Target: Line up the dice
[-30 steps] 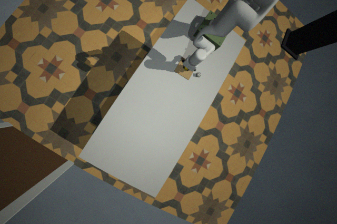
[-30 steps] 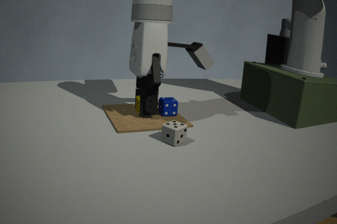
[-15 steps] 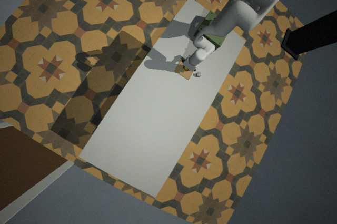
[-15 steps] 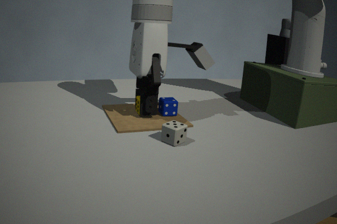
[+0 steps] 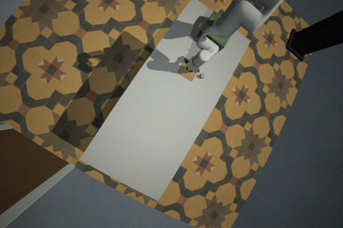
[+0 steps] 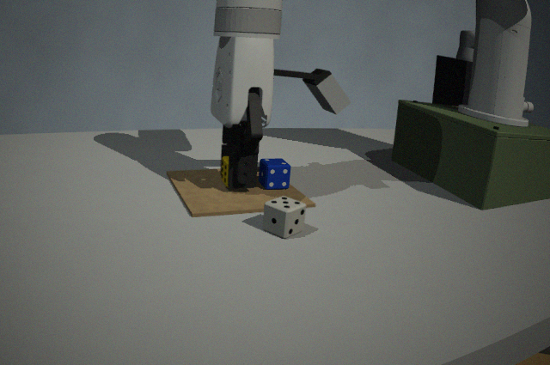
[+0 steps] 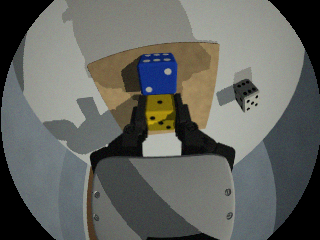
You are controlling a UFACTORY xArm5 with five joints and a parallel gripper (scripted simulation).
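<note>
Right now my hand is 1 cm above the yellow die. Also, from my hand: white die: 12 cm to the left, 2 cm below; then blue die: 4 cm behind, 1 cm below; then tan mat: 3 cm below.
</note>
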